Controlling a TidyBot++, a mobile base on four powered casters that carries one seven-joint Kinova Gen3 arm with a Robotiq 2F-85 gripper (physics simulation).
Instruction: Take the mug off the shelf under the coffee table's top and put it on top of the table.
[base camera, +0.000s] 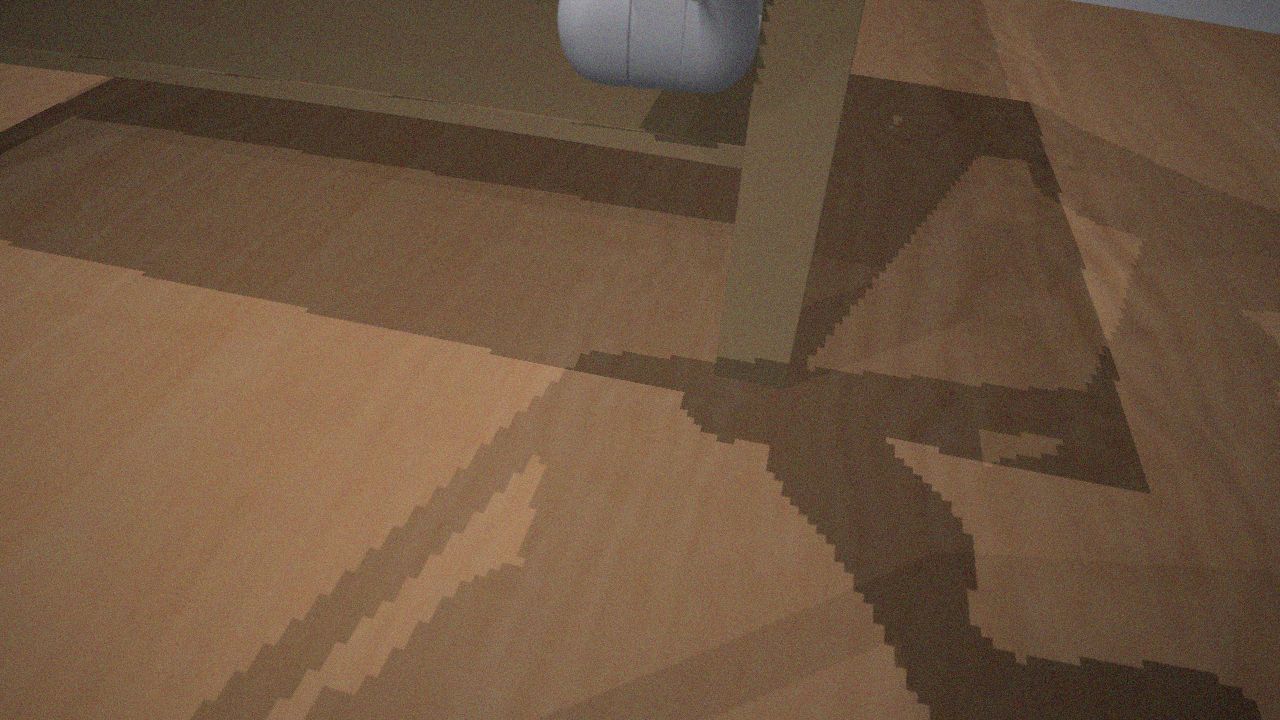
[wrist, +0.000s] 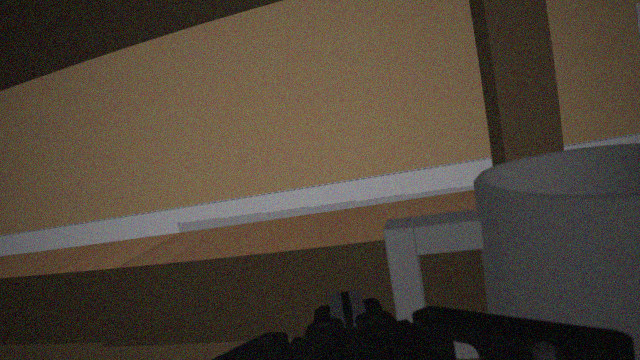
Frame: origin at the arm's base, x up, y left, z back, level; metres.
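Where they show: gripper, between the fingertips: (wrist: 348, 313).
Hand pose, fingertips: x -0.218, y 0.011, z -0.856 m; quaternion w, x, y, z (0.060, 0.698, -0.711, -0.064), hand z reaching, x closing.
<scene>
Each offset is from my fingertips to the top centre of the thing. "spot": to the spot under its first point.
The grey mug {spot: dx +0.046, dy -0.056, dz +0.072 m} (wrist: 560, 240) shows upright at the right of the wrist view, with its square handle {spot: dx +0.030, dy -0.022, dz +0.037 m} (wrist: 406, 275) pointing left. Its base and its contact with the shelf are hidden. My gripper (wrist: 348, 313) is shut, with its fingertips together just left of the handle and nothing seen between them. Its dark linkage covers the lower part of the handle and mug. The coffee table's lower shelf (base camera: 358, 67) (wrist: 200, 300) shows in both views. The dark underside of the table's top {spot: dx +0.221, dy +0.219, dz -0.184 m} (wrist: 60, 30) shows at the upper left of the wrist view. The mug does not show in the base view.
A table leg {spot: dx -0.033, dy -0.083, dz +0.339 m} (base camera: 787, 197) stands right of centre in the base view. A rounded grey arm part (base camera: 662, 44) hangs over the shelf beside it. Another leg {spot: dx +0.097, dy -0.181, dz -0.151 m} (wrist: 525, 75) rises behind the mug. A tan wall (wrist: 250, 115) with a white baseboard (wrist: 300, 197) is behind.
</scene>
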